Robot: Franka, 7 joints.
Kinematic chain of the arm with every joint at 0, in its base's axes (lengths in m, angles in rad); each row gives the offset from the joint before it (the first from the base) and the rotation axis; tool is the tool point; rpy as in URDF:
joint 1: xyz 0 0 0.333 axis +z
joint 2: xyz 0 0 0 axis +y
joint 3: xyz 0 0 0.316 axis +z
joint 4: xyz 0.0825 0 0 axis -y
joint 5: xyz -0.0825 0 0.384 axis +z
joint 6: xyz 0 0 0 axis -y
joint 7: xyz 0.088 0 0 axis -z
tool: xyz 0 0 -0.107 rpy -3.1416 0 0
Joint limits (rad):
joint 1: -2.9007..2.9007
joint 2: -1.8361..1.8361
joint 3: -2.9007..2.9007
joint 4: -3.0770..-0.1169
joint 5: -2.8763..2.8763
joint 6: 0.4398..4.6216
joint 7: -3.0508..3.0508
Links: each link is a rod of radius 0.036 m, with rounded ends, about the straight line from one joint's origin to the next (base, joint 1, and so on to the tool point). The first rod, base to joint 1, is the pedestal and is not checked.
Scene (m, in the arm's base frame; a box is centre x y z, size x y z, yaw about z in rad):
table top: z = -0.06
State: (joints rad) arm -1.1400 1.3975 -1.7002 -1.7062 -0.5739 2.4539 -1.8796
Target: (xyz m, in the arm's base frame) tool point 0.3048 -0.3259 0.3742
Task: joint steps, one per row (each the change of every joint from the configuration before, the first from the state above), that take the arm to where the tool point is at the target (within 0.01 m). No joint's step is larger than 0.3 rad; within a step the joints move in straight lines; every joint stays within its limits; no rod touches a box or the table.
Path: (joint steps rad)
1: 0.2680 0.0251 0.0194 -0.0782 0.0188 -0.1195 0.0000
2: 0.2680 0.0250 0.0193 -0.0782 0.0188 -0.1194 0.0000
3: 0.2681 0.0251 0.0194 -0.0783 0.0189 -0.1195 0.0000
4: 0.2680 0.0251 0.0194 -0.0782 0.0188 -0.1194 0.0000
5: 0.2680 0.0250 0.0193 -0.0782 0.0188 -0.1195 0.0000
6: 0.2680 0.0251 0.0194 -0.0782 0.0188 -0.1195 0.0000
7: 0.2680 0.0251 0.0194 -0.0782 0.0189 -0.1194 0.0000

